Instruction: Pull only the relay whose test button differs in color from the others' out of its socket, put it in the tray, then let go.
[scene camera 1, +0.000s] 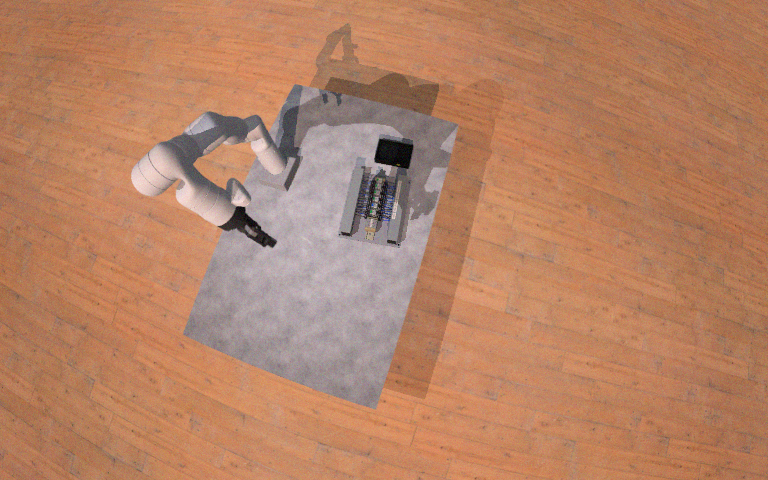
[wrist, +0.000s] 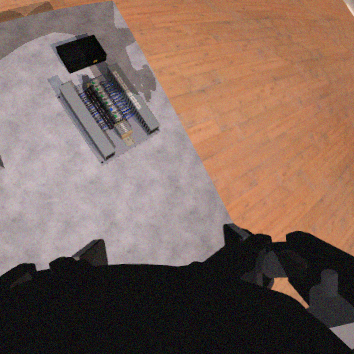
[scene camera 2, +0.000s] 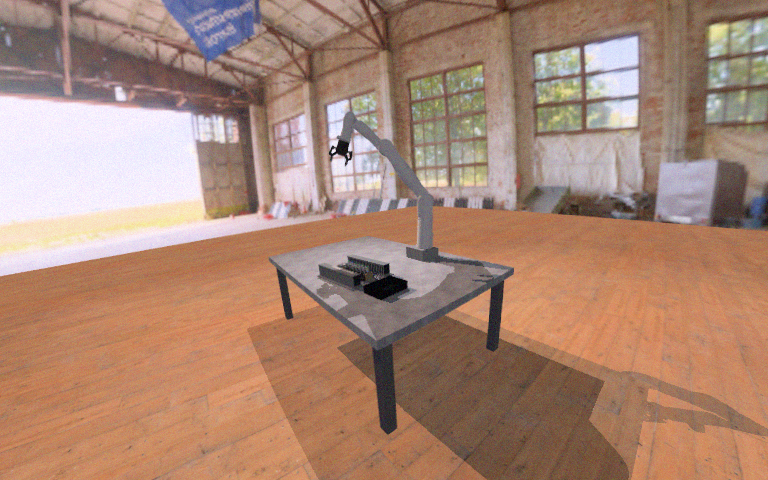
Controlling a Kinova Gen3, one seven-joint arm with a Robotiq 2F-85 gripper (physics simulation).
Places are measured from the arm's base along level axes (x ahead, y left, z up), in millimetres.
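Pixels of known places: gripper, fingertip midpoint: (scene camera 1: pixel 264 235) (wrist: pixel 164 245) (scene camera 2: pixel 338 163); arm's base, origin of the base link: (scene camera 1: pixel 276 165) (scene camera 2: pixel 424 247).
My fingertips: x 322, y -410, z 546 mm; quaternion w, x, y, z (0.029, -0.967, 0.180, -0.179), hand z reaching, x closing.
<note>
Ahead of a thing's pixels: the offset from my fingertips to its middle. "pt": to the spot under its first point. Level surfaces: height alone.
The relay row {pt dz -538, dx +162, dy +384 mm} (scene camera 1: pixel 376 198) (wrist: pixel 106 102) stands between two grey slotted ducts on a panel. Small green spots show along it, but single relays and the odd test button are too small to tell apart. The black tray {dz -588, dx +164, dy +644 mm} (scene camera 1: pixel 392 163) (scene camera 2: pixel 378 292) (wrist: pixel 86 65) sits on the table beside one end of the panel. My gripper (scene camera 1: pixel 272 244) (scene camera 2: pixel 339 161) (wrist: pixel 164 245) is open, with nothing between its fingers. It hangs high above the table, well apart from the relays and tray. In the wrist view the panel and tray lie at the upper left, beyond the fingertips.
The grey ducts {dz -573, dx +65, dy +354 mm} (scene camera 1: pixel 352 200) (scene camera 2: pixel 339 274) (wrist: pixel 87 120) rise on both sides of the relay row, with blue and dark wires between. The arm's base (scene camera 1: pixel 288 172) (scene camera 2: pixel 422 253) stands near an edge of the table {dz -606 mm} (scene camera 1: pixel 311 294) (scene camera 2: pixel 419 311) (wrist: pixel 150 200). The panel and tray lie toward the opposite edge.
</note>
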